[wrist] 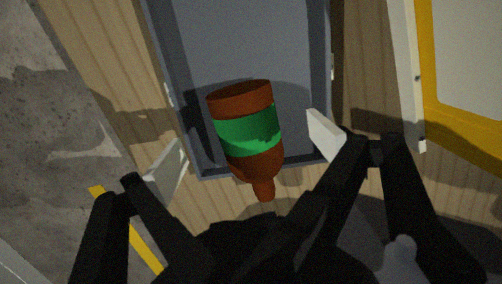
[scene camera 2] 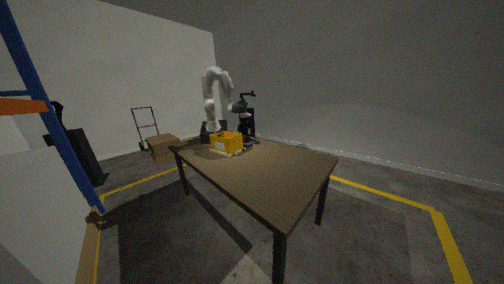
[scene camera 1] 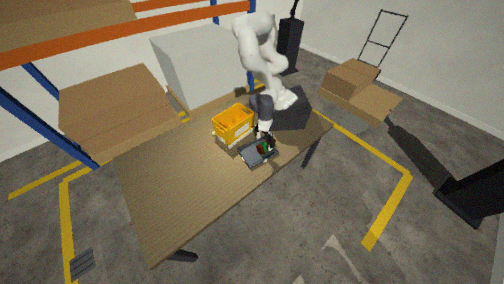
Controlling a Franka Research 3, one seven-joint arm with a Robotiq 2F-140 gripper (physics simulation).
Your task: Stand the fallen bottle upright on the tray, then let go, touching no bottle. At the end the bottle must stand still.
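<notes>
A brown bottle with a green band (scene camera 1: 263, 147) (wrist: 248, 131) lies on its side in the grey tray (scene camera 1: 251, 156) (wrist: 240, 35). In the wrist view its base points up the picture, and its neck reaches over the tray's near short wall, between the two fingertips in the picture. My gripper (wrist: 245, 137) is open, with its pale fingertips wide apart on either side of the bottle and nothing held. In scene camera 1 the gripper is at the tray's end near the arm's base. In scene camera 2 the bottle and tray are small and partly hidden behind the yellow crate.
A yellow crate (scene camera 1: 233, 126) (scene camera 2: 226, 143) (wrist: 426, 60) stands on a white base beside the tray, on the right in the wrist view. The wooden table (scene camera 1: 185, 185) (scene camera 2: 270, 170) carries them. The table's long edge runs close to the tray's other side.
</notes>
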